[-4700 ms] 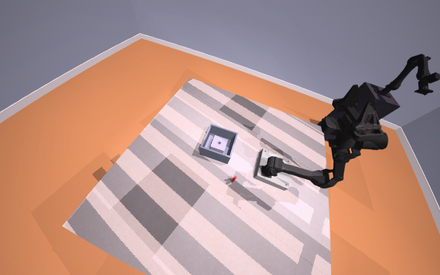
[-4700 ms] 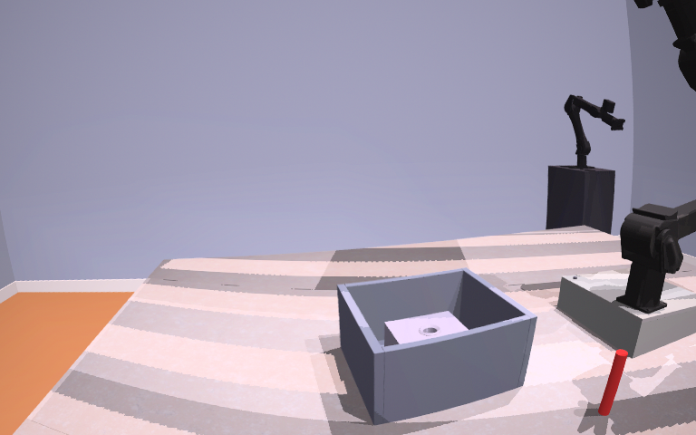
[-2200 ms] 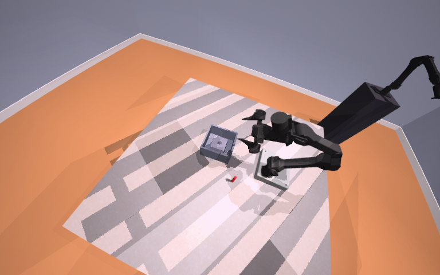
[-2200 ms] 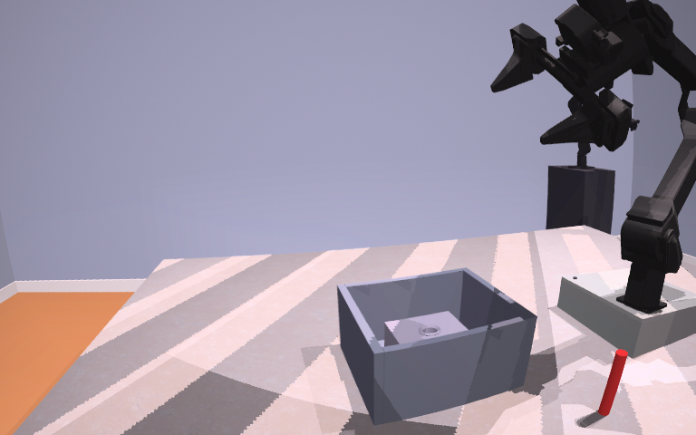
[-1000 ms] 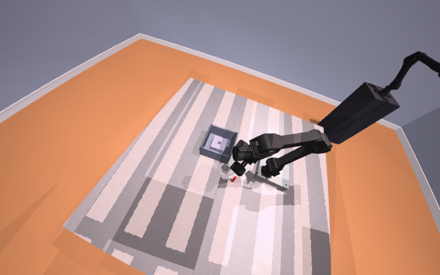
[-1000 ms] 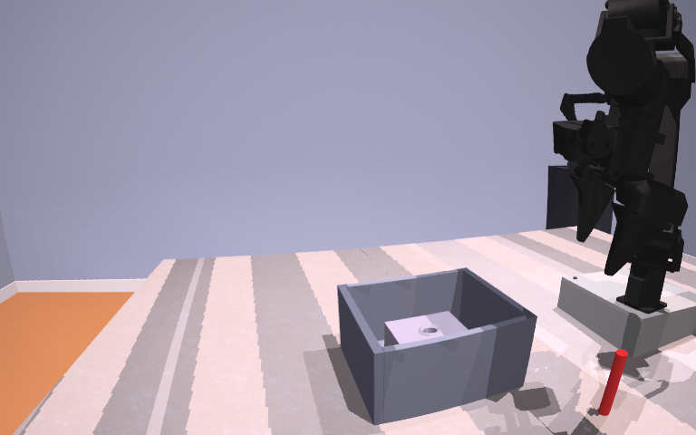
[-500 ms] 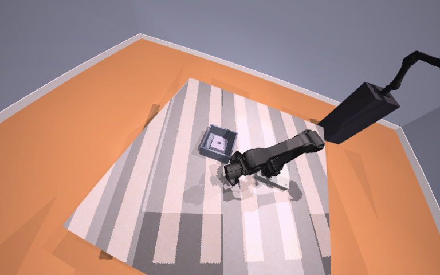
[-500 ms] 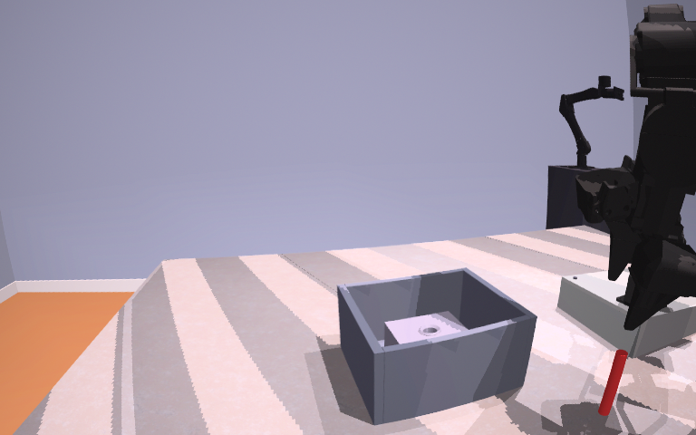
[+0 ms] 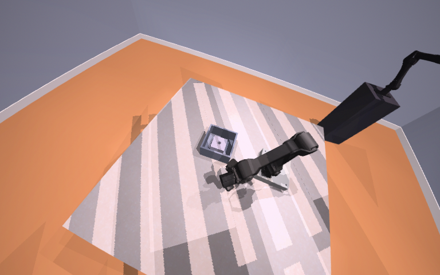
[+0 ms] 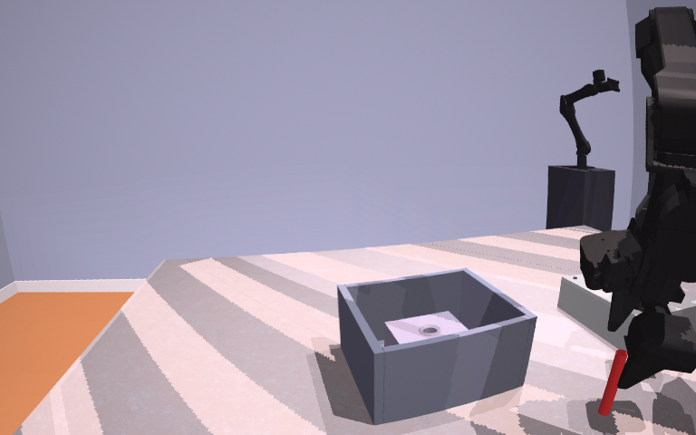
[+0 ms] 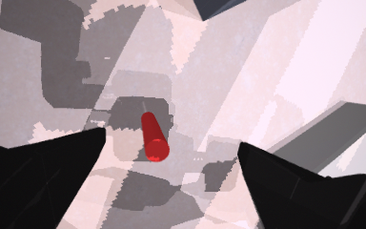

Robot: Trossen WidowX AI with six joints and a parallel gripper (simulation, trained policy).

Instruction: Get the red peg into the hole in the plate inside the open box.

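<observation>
My gripper tip is 10 mm short of the red peg, 10 mm to the right of it and 30 mm above it. Also, from my gripper tip: pale plate: 140 mm ahead, 190 mm to the right, 20 mm below; then grey box: 140 mm ahead, 190 mm to the right, 40 mm below.
</observation>
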